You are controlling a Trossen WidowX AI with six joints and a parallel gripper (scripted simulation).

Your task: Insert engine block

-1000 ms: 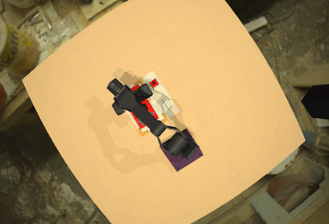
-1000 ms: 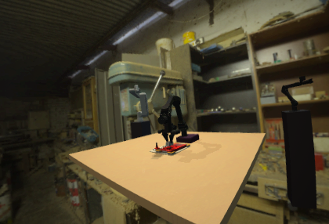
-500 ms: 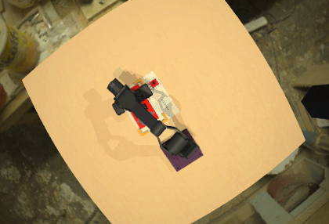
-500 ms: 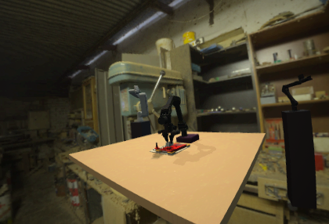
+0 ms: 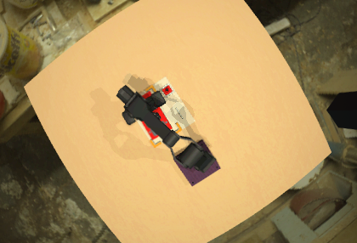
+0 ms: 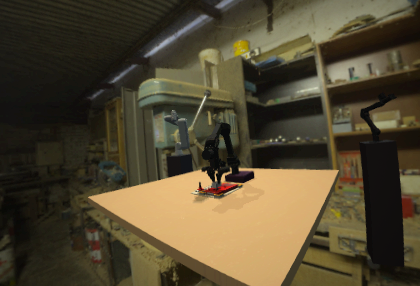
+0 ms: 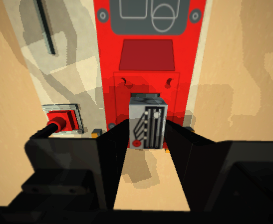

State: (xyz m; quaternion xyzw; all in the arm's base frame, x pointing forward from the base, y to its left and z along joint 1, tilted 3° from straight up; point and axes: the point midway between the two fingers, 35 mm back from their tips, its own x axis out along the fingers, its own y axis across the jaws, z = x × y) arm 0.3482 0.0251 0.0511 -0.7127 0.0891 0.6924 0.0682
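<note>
Right now my gripper tip is 10 mm past the black peg, 120 mm to the left of it and 20 mm above it. From my gripper tip the other things lie so: engine block (10 mm below).
</note>
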